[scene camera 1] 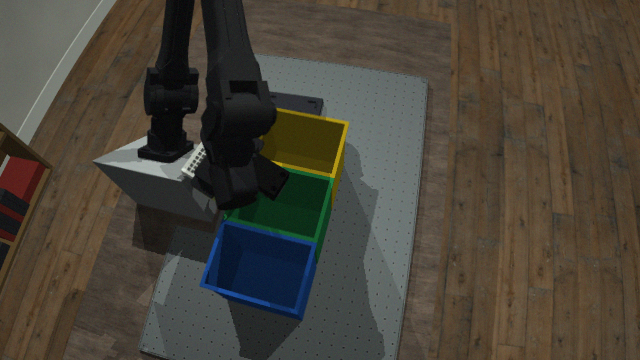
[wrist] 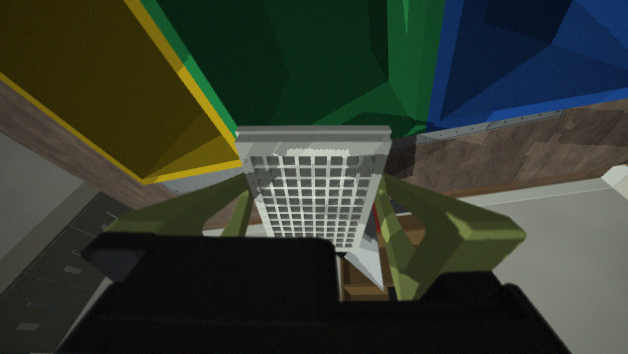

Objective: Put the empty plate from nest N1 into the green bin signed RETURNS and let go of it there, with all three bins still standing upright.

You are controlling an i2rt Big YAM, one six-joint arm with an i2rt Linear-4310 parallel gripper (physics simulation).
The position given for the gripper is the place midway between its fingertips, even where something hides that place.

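Note:
Scene camera 1 shows the gripper (scene camera 1: 231,176), a dark nest (scene camera 1: 292,102), a yellow bin (scene camera 1: 310,143), a green bin (scene camera 1: 302,210) and a blue bin (scene camera 1: 265,270). Visible in the wrist view: a white gridded plate (wrist: 308,180), together with the yellow bin (wrist: 114,81), the green bin (wrist: 256,70) and the blue bin (wrist: 489,67).

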